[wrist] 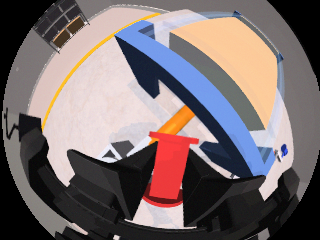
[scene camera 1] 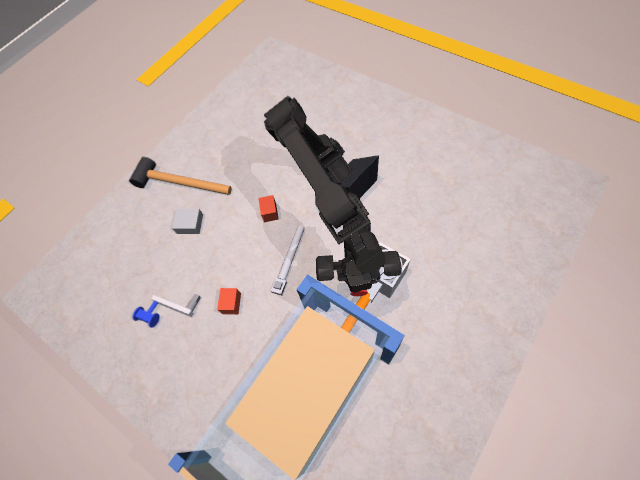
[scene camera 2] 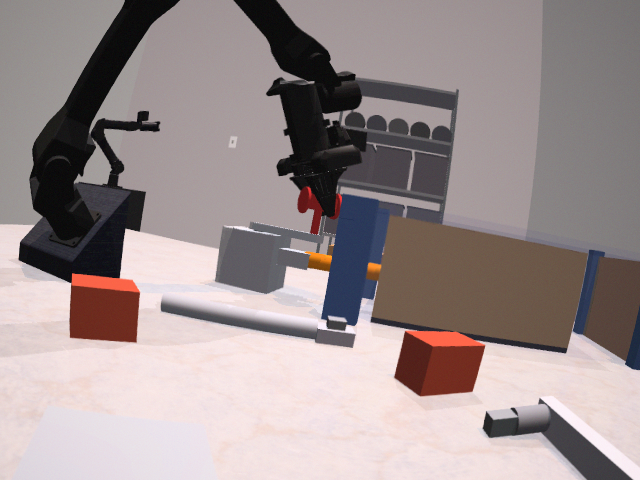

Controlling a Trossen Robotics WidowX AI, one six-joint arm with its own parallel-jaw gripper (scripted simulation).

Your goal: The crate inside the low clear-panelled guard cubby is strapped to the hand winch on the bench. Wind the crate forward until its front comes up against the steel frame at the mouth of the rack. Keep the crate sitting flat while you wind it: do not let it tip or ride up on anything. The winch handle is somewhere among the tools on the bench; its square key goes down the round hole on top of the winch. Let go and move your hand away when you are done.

Observation:
In view: the gripper (scene camera 2: 327, 216), a red knob (scene camera 2: 306, 200), a hammer (scene camera 1: 144, 171), a grey winch (scene camera 2: 247, 259) and a frame (scene camera 2: 349, 202).
The red knob shows as well in the wrist view (wrist: 164, 191). The gripper shows as well in the wrist view (wrist: 171, 147) and in scene camera 1 (scene camera 1: 358, 291). The frame is seen too in the wrist view (wrist: 150, 61) and in scene camera 1 (scene camera 1: 385, 328). The wrist view misses the hammer, which is hidden by the gripper. Scene camera 2 misses the hammer: it is out of frame.

